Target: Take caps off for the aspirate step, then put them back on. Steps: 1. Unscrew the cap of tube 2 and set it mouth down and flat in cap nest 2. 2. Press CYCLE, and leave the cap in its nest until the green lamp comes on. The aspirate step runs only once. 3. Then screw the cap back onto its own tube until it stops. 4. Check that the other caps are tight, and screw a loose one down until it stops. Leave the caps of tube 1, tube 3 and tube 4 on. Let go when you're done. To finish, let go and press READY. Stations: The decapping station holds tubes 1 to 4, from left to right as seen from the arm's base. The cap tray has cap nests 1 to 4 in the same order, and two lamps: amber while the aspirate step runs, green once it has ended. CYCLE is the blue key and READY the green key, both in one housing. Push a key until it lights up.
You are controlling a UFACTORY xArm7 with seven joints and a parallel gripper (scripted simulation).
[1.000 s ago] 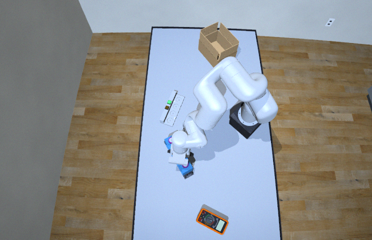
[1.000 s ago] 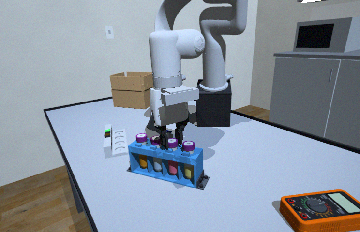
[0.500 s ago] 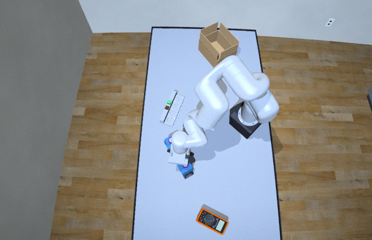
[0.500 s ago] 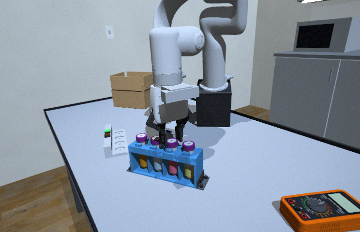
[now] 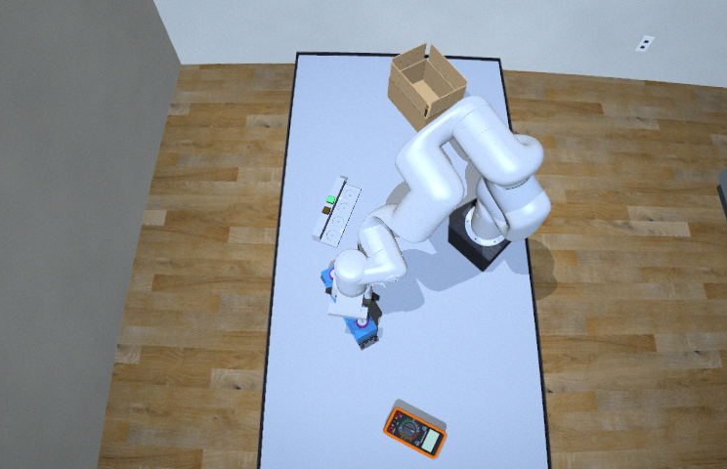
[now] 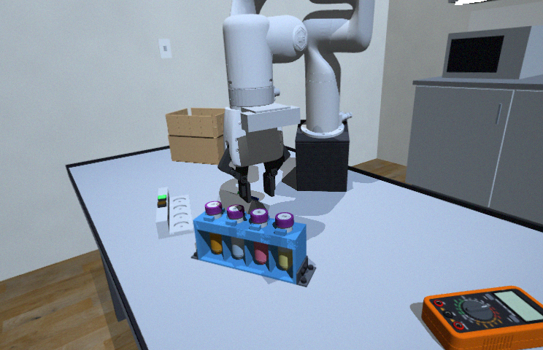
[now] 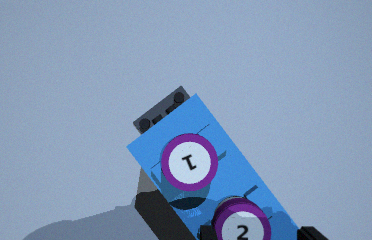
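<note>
Now: hand 6 cm above the purple cap marked 2. Also, from my hand: cap 3 (6 cm below, 4 cm to the right, 3 cm ahead); cap marked 1 (6 cm below, 4 cm to the left, 3 cm behind); cap 4 (8 cm to the right, 7 cm ahead, 6 cm below).
</note>
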